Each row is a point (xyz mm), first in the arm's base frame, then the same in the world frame.
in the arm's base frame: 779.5 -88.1 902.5
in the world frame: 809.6 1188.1 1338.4
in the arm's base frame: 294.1 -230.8 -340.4
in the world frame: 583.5 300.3 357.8
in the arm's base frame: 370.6 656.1 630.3
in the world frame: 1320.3 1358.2 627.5
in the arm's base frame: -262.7 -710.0 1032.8
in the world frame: -215.7 1564.0 793.2
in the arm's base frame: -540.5 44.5 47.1
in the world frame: 427.5 1074.5 -188.9
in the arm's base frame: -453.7 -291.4 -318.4
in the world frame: 199.1 625.4 -198.9
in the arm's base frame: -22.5 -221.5 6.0
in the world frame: 420.9 734.7 285.7
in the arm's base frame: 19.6 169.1 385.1
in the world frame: 753.6 1155.9 386.0
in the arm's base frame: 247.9 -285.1 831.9
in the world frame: 406.7 1299.6 949.0
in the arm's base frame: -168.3 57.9 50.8
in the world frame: 602.5 920.1 101.3
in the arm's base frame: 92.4 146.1 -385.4
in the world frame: 836.0 463.0 50.3
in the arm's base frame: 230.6 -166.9 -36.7
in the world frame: 584.8 605.0 444.5
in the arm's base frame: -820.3 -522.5 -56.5
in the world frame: -192.6 937.4 -274.2
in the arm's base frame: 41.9 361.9 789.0
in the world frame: 898.5 1547.2 549.4
